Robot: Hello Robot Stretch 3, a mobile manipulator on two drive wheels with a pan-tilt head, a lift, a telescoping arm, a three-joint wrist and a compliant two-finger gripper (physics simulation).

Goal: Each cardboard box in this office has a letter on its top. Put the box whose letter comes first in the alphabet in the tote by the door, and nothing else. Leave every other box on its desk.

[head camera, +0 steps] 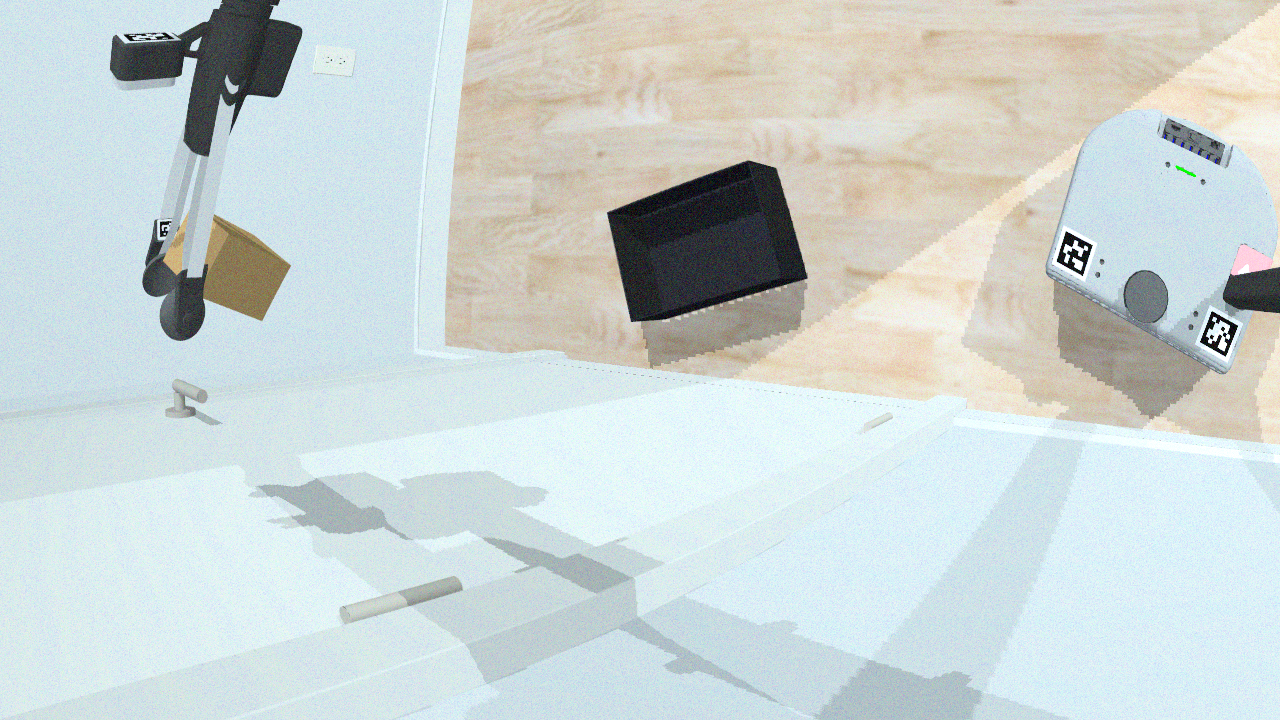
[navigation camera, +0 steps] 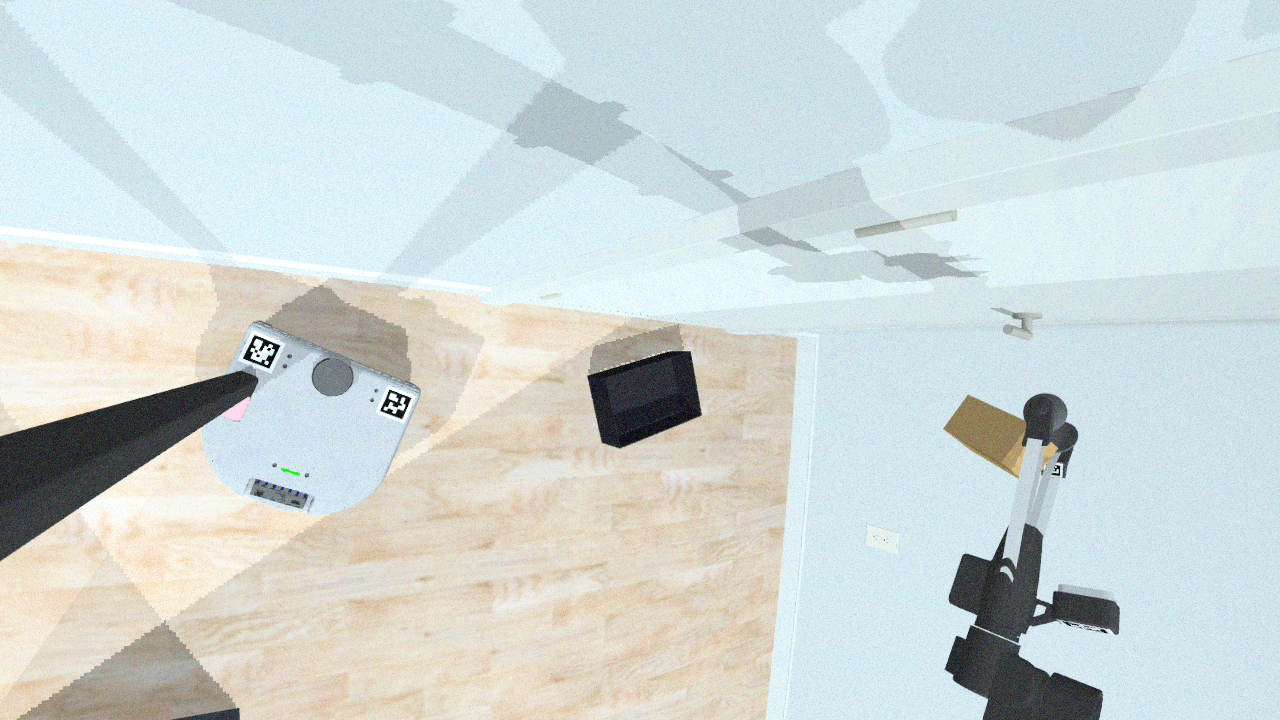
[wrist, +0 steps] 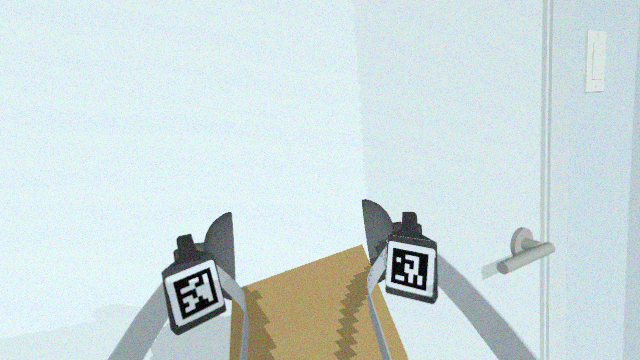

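Where they show: gripper, between the fingertips: (head camera: pixel 168 317) (navigation camera: pixel 1055 408); robot's base, origin of its link: (head camera: pixel 1143 294) (navigation camera: pixel 331 374).
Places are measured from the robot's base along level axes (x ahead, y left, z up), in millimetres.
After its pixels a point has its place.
Note:
A brown cardboard box (head camera: pixel 248 275) @(x 214, y -544, z 1028 mm) (navigation camera: pixel 986 433) @(x 209, y -542, z 1035 mm) (wrist: pixel 305 315) is held between the two fingertips of my gripper (head camera: pixel 171 291) @(x 252, y -567, z 1092 mm) (navigation camera: pixel 1054 426) @(x 252, y -567, z 1092 mm) (wrist: pixel 300 232) @(x 252, y -567, z 1092 mm), tilted and off the floor. No letter shows on the faces in view. A black open tote (head camera: pixel 633 268) @(x 354, y -887, z 63 mm) (navigation camera: pixel 608 419) @(x 153, y -667, z 70 mm) stands on the wooden floor near the wall corner; its inside looks empty. The gripper and box show against the pale wall, left of the tote in the head view and right of it in the navigation view, not over it. Desks and other boxes do not show.
My base (head camera: pixel 1127 205) @(x -103, y -72, z 160 mm) (navigation camera: pixel 313 434) @(x -111, y -11, z 160 mm) stands on the floor beyond the tote. A door handle (head camera: pixel 188 392) @(x 508, y -902, z 933 mm) (navigation camera: pixel 1018 327) @(x 514, y -895, z 932 mm) (wrist: pixel 527 255) and a long bar handle (head camera: pixel 401 600) @(x 314, y -297, z 1030 mm) (navigation camera: pixel 905 223) @(x 315, y -296, z 1031 mm) are along the walls. A wall outlet (head camera: pixel 333 60) @(x 106, y -1615, z 406 mm) (navigation camera: pixel 881 538) @(x 108, y -1618, z 400 mm) and a light switch (wrist: pixel 595 61) also show.

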